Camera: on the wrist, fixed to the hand. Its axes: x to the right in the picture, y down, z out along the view.
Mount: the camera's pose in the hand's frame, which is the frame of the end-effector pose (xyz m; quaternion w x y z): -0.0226 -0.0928 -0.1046 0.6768 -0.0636 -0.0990 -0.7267
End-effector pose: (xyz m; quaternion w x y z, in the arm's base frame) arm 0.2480 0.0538 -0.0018 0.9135 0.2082 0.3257 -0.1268
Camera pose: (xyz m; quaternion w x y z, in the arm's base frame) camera 0.1401 0.0226 -0.0881 0.5716 -0.1664 0.2894 -0.7496
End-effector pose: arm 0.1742 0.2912 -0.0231 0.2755 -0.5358 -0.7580 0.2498
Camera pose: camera 0.1895 0.2505 0.1117 0.2589 0.1954 -0.9456 -0.0263
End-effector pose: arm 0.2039 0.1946 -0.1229 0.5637 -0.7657 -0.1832 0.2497
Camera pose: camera 0.2473 0.1288 -0.0052 0.4961 -0.3962 -0.7521 -0.1765
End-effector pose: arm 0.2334 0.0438 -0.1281 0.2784 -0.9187 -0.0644 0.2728
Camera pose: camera 0.2736 0.0655 0.0060 0.3218 -0.5657 -0.7561 0.0692
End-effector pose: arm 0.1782 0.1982 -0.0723 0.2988 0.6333 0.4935 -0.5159
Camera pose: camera 0.1295 0.3149 -0.0085 0.0835 0.0001 -0.7974 0.5976
